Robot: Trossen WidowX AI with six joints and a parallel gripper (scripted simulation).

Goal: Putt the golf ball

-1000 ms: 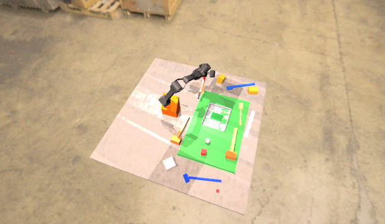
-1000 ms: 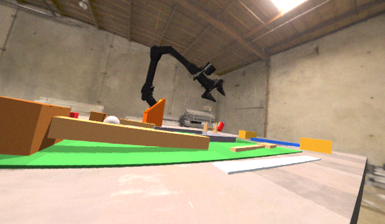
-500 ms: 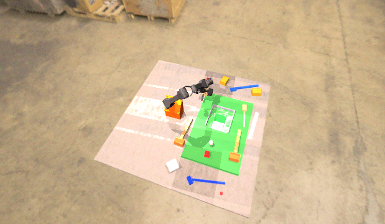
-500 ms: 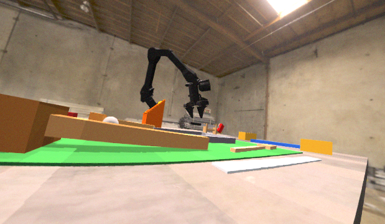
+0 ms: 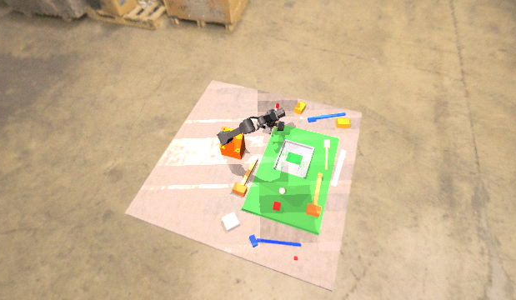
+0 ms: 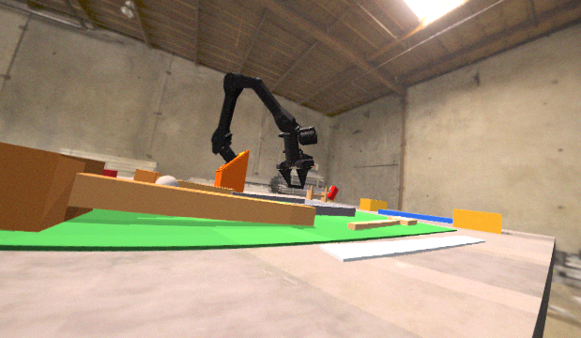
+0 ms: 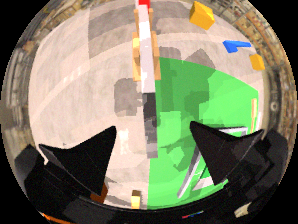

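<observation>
Now: gripper tip 10 mm past the red putter, 110 mm to the right of it and 10 mm above it. Round my gripper tip: white bar (500 mm ahead, 180 mm to the right, 70 mm below); green mat (210 mm ahead, 270 mm to the right, 70 mm below); white golf ball (160 mm ahead, 440 mm to the right, 40 mm below).
</observation>
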